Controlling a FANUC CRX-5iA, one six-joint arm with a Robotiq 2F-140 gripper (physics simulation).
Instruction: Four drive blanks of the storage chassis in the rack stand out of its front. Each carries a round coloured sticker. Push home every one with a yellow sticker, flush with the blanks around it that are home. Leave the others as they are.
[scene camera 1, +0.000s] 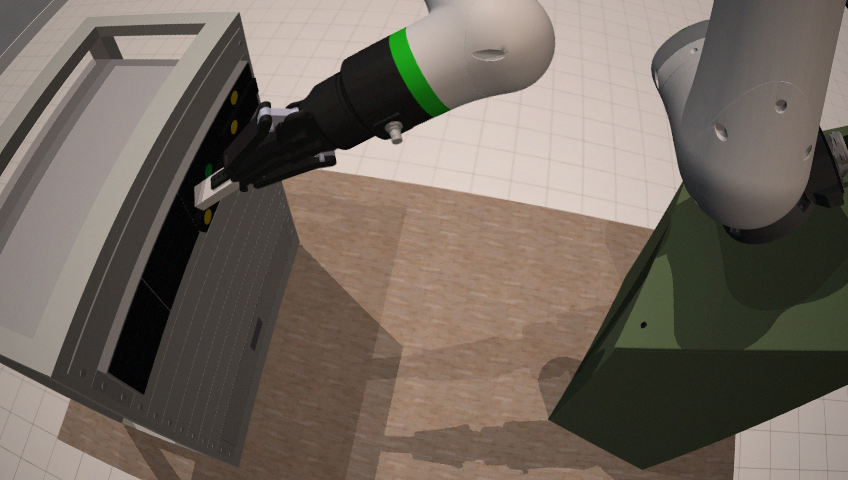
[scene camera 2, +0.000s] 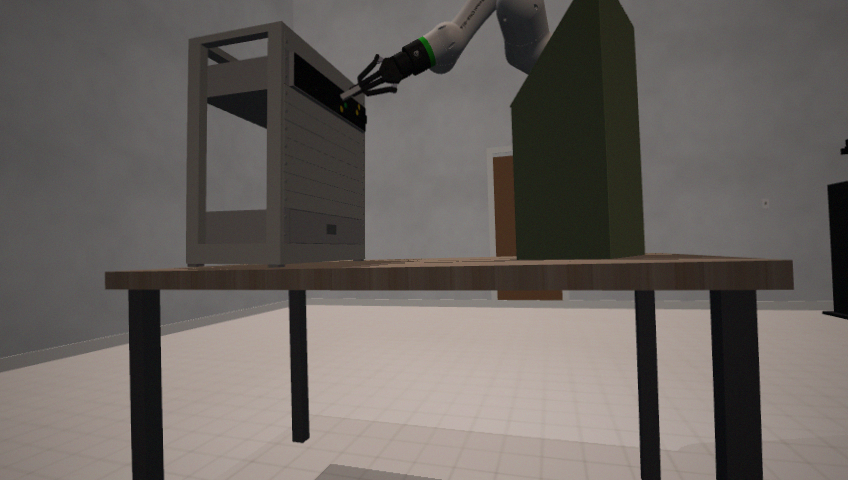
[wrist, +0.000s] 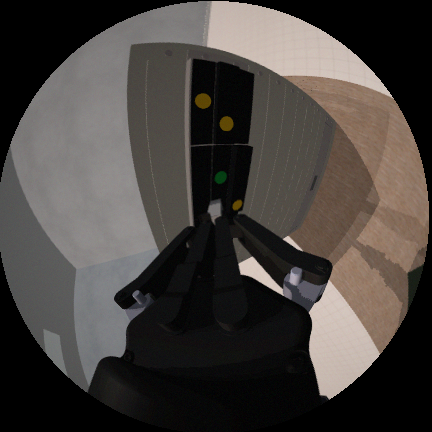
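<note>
The black storage chassis (scene camera 1: 142, 303) (scene camera 2: 312, 77) sits high in the grey rack (scene camera 1: 139, 148) (scene camera 2: 275, 148). In the wrist view, one yellow sticker (wrist: 203, 101) is at upper left and another yellow sticker (wrist: 226, 123) lower to its right. A green sticker (wrist: 221, 177) (scene camera 1: 208, 170) is below them, and a third yellow sticker (wrist: 237, 205) (scene camera 1: 207, 216) is lowest. The blank with this lowest sticker visibly stands out. My gripper (scene camera 1: 209, 191) (scene camera 2: 349, 92) (wrist: 217, 207) is shut and empty, its pale tips at the chassis front between the green and lowest yellow stickers. Contact cannot be told.
The rack stands on the wooden table (scene camera 1: 476, 255) (scene camera 2: 446, 275). Ribbed grey panels (scene camera 1: 229, 297) lie below the chassis. The green pedestal (scene camera 1: 702, 392) (scene camera 2: 565, 178) stands across the table from the rack. The rack's front frame borders the chassis.
</note>
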